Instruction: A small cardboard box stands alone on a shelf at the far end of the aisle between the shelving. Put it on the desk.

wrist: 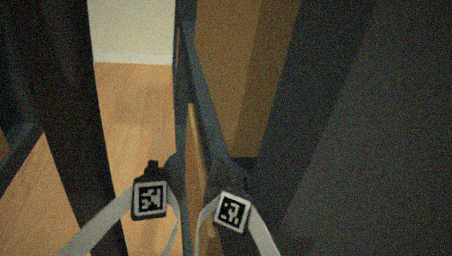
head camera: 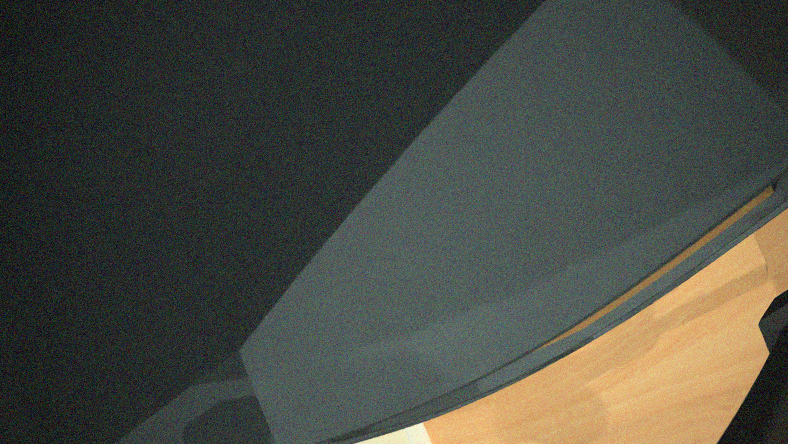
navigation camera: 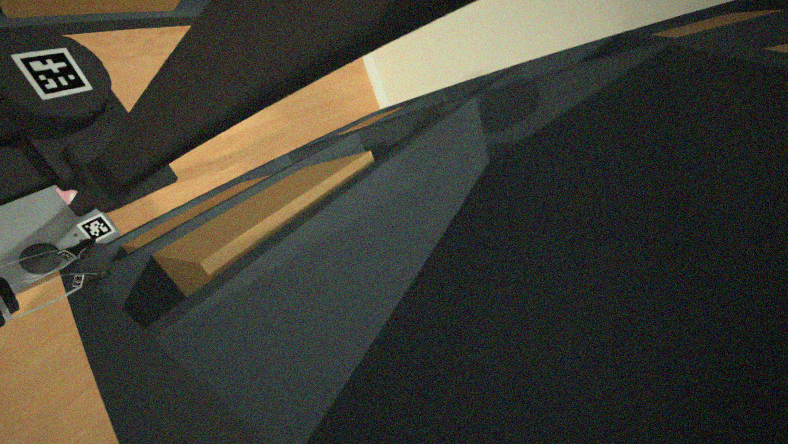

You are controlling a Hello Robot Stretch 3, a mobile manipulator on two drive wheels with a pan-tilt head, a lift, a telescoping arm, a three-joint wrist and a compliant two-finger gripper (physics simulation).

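Frame: origin at the robot's base, x ahead, y left, z up, level; metres.
Seen in the pictures: gripper, fingertip midpoint: (navigation camera: pixel 108 254); robot's base, link origin: (navigation camera: pixel 41 254).
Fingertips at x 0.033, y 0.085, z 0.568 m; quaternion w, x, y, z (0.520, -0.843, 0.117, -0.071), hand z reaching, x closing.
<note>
Offsets run from my fingertips to a thing's top centre. "*": to the spot under its first point. Level surfaces: height alone.
My gripper (wrist: pixel 197 173) (navigation camera: pixel 96 260) is low beside the near end of a dark blue-grey shelving unit @(* 0.267 m left, 0.137 m ahead, 0.422 m up) (head camera: pixel 441 248) (navigation camera: pixel 386 237) (wrist: pixel 205 105). Its two fingers stand apart with no object held between them. The right finger is very close to the shelving; whether it touches is unclear. A brown cardboard box @(0.275 m left, 0.191 m ahead, 0.235 m up) (navigation camera: pixel 259 220) (wrist: pixel 225 65) lies in a compartment of this unit, beyond the fingers. I cannot tell whether it is the task's small box. The desk cannot be made out in these views.
The shelving side fills much of the head view. Wooden floor @(0.568 m down) (head camera: pixel 661 341) (navigation camera: pixel 264 132) (wrist: pixel 137 110) and a cream wall (navigation camera: pixel 468 49) (wrist: pixel 132 30) show along the aisle. My grey base (navigation camera: pixel 33 215) is at the left of the navigation view. Another brown box @(* 0.363 m left, 0.603 m back, 0.446 m down) (navigation camera: pixel 88 6) shows top left.
</note>
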